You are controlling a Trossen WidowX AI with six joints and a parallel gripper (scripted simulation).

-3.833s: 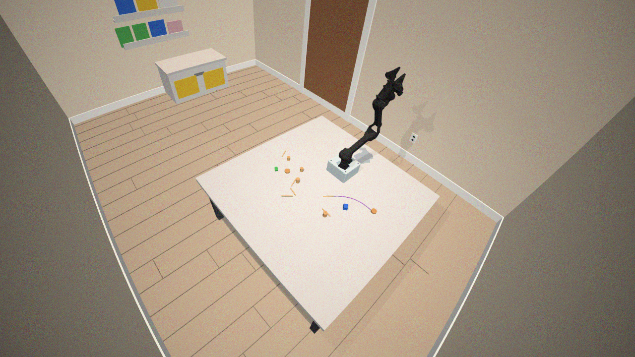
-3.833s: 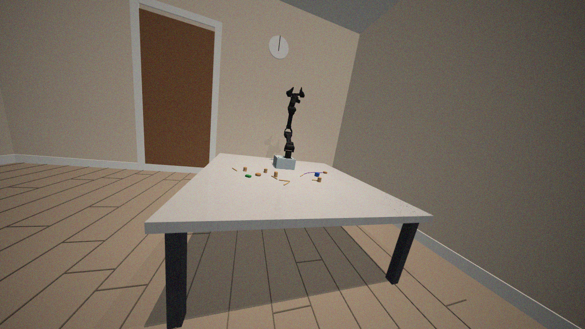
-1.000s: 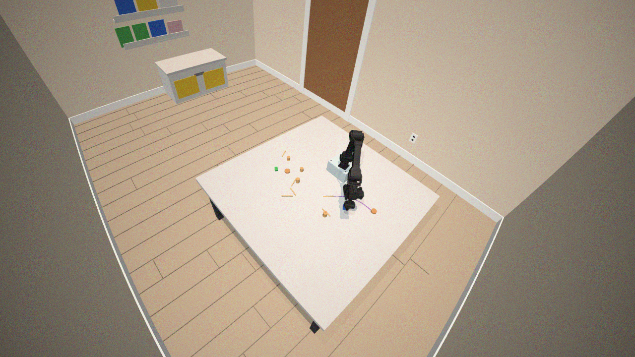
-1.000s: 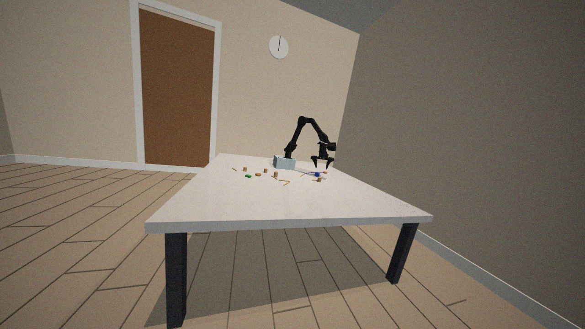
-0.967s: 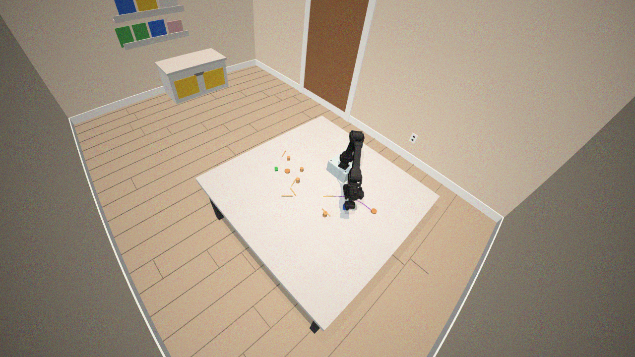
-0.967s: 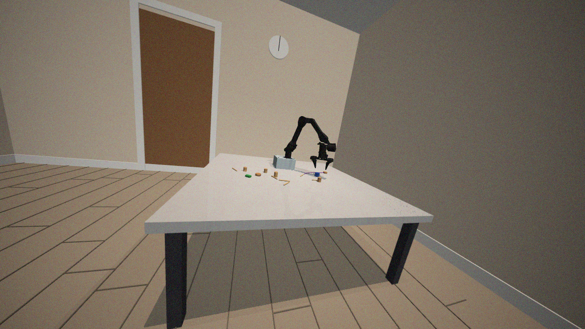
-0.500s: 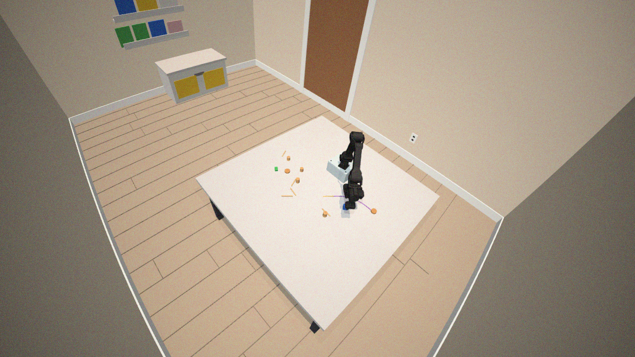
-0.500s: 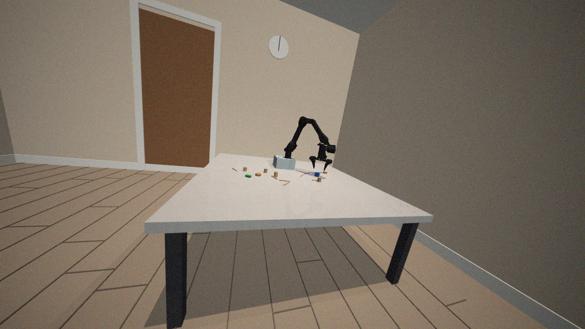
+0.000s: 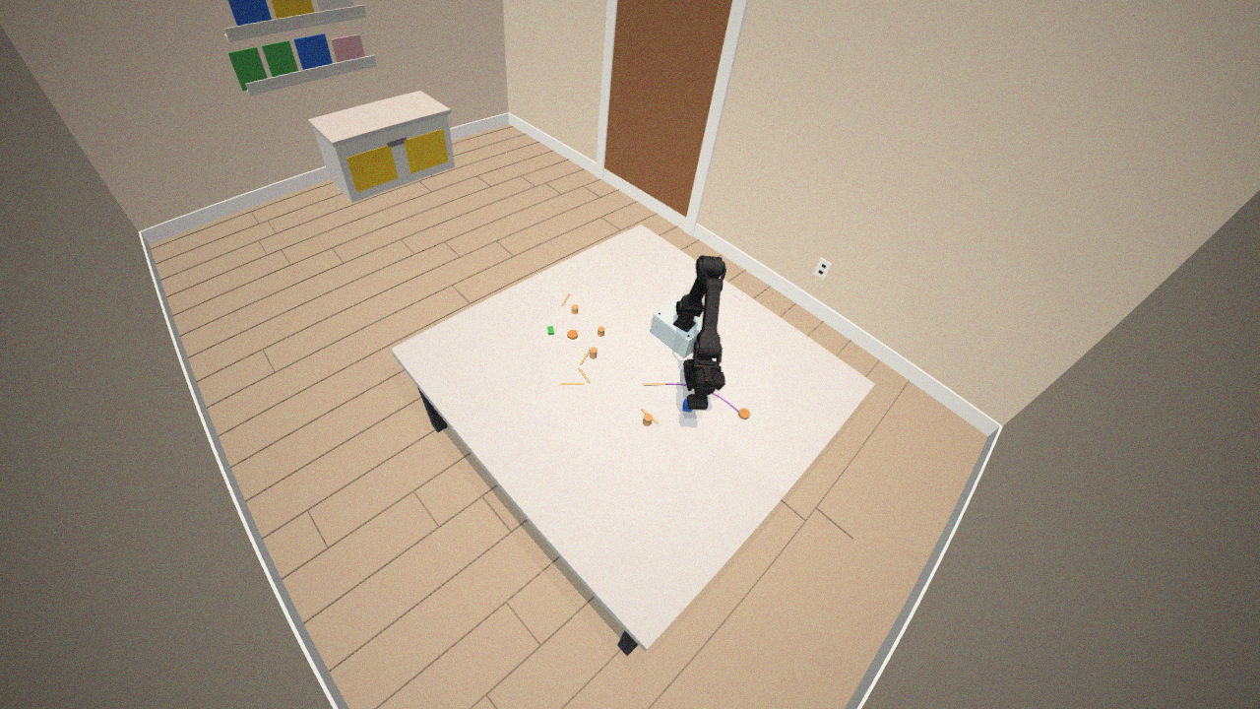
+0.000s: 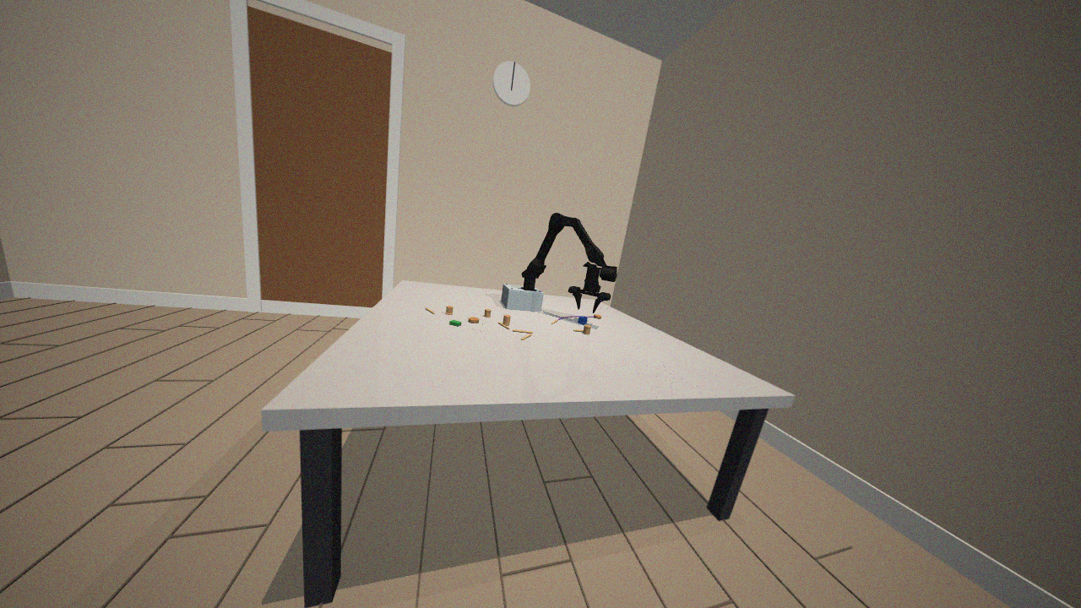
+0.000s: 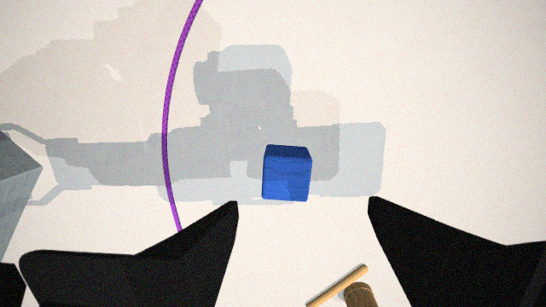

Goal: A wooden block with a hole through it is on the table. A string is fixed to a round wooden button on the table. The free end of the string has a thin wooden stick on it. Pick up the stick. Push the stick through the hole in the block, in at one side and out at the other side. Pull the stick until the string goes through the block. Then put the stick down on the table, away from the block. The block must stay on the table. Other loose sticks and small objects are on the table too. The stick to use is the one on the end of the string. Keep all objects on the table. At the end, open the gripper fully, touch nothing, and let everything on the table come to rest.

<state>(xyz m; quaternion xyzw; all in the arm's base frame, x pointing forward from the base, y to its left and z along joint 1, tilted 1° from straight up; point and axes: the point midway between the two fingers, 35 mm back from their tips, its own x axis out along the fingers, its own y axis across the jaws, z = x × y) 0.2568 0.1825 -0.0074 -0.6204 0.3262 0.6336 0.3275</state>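
Right now my gripper tip is 10 mm past the blue wooden block and 50 mm above it. From my gripper tip the other things lie so: thin wooden stick 30 mm behind, 130 mm to the right, 60 mm below; purple string 40 mm behind, 120 mm to the right, 60 mm below; short round wooden block 130 mm ahead, 80 mm to the right, 50 mm below.
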